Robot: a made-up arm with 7 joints.
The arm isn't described. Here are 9 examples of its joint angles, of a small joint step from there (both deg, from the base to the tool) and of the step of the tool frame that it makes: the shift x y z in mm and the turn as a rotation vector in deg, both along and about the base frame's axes.
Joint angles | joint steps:
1: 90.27 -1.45 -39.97 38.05 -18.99 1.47 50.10 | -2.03 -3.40 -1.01 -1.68 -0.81 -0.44 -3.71
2: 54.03 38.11 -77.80 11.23 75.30 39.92 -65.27 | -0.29 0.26 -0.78 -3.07 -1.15 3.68 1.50
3: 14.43 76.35 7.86 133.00 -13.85 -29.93 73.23 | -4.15 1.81 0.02 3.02 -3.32 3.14 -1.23
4: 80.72 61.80 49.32 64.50 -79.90 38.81 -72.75 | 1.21 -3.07 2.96 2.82 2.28 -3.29 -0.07
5: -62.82 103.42 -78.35 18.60 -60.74 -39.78 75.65 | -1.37 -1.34 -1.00 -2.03 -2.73 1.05 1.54
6: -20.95 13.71 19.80 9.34 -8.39 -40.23 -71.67 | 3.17 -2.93 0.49 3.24 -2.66 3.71 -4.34
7: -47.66 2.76 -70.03 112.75 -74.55 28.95 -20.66 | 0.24 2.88 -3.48 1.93 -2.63 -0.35 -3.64
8: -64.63 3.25 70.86 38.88 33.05 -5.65 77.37 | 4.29 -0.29 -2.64 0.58 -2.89 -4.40 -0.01
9: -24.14 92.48 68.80 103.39 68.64 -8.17 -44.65 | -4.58 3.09 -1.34 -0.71 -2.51 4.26 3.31
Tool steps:
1: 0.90 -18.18 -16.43 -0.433 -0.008 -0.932
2: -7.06 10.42 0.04 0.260 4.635 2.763
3: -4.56 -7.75 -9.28 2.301 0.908 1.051
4: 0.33 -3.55 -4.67 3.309 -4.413 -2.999
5: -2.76 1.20 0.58 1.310 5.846 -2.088
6: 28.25 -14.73 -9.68 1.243 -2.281 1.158
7: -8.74 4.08 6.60 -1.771 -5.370 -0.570
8: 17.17 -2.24 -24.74 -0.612 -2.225 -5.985
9: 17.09 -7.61 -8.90 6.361 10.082 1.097
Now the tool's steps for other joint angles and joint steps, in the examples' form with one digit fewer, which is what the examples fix.
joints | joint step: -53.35 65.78 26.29 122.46 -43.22 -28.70 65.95 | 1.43 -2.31 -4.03 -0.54 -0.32 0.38 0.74
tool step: -4.9 -1.7 -9.9 -1.62 2.66 1.54
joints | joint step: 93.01 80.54 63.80 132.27 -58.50 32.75 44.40 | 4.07 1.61 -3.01 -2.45 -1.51 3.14 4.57
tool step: -7.1 3.0 0.1 -1.25 -0.64 -5.59
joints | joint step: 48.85 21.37 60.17 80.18 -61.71 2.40 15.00 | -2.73 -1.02 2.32 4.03 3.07 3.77 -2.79
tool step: -12.7 -2.1 -4.7 -2.65 -3.73 5.05
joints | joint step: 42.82 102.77 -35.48 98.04 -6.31 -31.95 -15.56 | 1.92 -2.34 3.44 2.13 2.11 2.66 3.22
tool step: 0.7 -12.3 11.0 -1.76 -2.92 -1.01
